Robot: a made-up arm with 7 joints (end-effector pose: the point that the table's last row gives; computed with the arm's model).
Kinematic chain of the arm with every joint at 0, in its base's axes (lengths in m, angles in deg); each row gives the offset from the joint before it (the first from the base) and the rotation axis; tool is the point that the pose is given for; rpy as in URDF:
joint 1: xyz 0 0 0.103 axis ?
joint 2: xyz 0 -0.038 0.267 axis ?
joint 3: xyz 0 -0.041 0.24 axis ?
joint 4: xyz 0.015 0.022 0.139 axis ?
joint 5: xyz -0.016 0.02 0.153 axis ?
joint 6: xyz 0 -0.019 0.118 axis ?
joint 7: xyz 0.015 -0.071 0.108 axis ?
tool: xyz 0 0 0 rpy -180 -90 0
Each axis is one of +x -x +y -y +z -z.
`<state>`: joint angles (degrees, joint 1 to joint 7).
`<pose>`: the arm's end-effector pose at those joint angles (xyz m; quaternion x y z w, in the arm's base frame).
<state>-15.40 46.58 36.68 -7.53 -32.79 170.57 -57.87</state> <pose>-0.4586 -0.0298 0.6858 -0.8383 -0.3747 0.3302 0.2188</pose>
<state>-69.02 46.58 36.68 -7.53 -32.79 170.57 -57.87</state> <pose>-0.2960 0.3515 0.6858 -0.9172 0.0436 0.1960 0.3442</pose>
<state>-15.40 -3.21 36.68 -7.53 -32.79 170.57 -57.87</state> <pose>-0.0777 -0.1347 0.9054 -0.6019 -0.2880 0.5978 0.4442</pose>
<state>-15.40 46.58 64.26 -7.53 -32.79 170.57 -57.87</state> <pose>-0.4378 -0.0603 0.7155 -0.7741 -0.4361 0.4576 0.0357</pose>
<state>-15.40 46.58 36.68 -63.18 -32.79 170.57 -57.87</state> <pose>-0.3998 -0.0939 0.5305 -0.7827 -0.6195 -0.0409 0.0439</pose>
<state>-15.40 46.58 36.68 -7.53 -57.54 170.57 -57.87</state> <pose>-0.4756 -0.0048 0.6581 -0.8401 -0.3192 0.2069 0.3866</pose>
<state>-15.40 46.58 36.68 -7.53 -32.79 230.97 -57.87</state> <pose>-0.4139 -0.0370 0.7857 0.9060 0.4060 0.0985 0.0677</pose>
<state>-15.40 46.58 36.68 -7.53 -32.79 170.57 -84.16</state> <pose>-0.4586 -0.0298 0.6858 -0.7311 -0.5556 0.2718 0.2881</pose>
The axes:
joint 1: +z
joint 2: -y
joint 3: +z
joint 4: +y
joint 5: +z
joint 6: -y
joint 7: +x

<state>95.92 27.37 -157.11 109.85 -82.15 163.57 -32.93</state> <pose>0.2651 -0.3196 0.6703 0.5094 0.4574 0.6150 0.3911</pose>
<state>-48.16 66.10 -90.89 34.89 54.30 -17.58 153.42</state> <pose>-0.6596 0.1746 0.6478 0.3850 0.3385 -0.2810 0.8113</pose>
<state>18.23 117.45 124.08 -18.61 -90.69 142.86 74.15</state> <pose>-0.3547 -0.3987 0.1105 0.8185 -0.4583 0.1438 0.3153</pose>
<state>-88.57 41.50 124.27 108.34 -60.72 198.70 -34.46</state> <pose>0.0866 0.3433 0.6126 0.2071 -0.6718 -0.6644 0.2537</pose>
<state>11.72 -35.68 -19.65 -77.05 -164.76 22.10 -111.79</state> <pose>-0.0070 0.1705 0.9039 0.6281 -0.4954 -0.3670 0.4747</pose>
